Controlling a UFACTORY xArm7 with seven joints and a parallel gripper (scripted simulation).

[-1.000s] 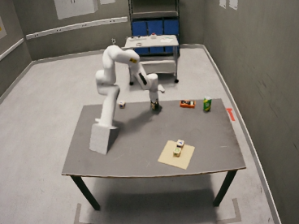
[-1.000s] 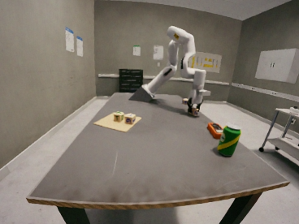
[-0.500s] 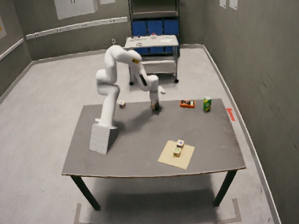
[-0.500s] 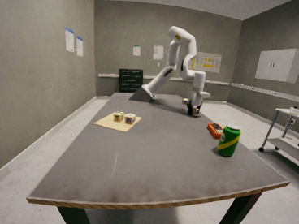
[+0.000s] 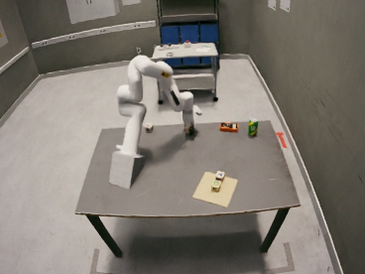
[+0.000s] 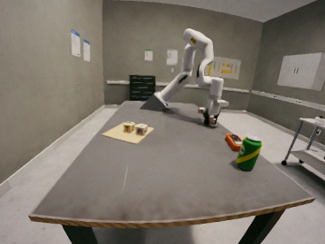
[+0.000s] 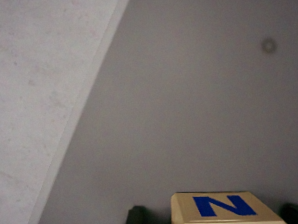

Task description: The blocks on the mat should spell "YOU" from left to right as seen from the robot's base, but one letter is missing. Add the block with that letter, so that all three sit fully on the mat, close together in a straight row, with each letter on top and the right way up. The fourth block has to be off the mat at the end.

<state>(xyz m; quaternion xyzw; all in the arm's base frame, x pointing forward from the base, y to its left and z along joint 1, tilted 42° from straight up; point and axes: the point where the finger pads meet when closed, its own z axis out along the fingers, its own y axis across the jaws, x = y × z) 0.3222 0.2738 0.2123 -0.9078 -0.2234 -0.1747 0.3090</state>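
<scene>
The tan mat lies 480 mm to the right of my hand, 210 mm ahead of it and 20 mm below it. The rest, counted from my hand: green can (440 mm ahead, 40 mm above, 20 mm to the left); orange device (280 mm ahead, 50 mm to the left); block (290 mm behind).
</scene>
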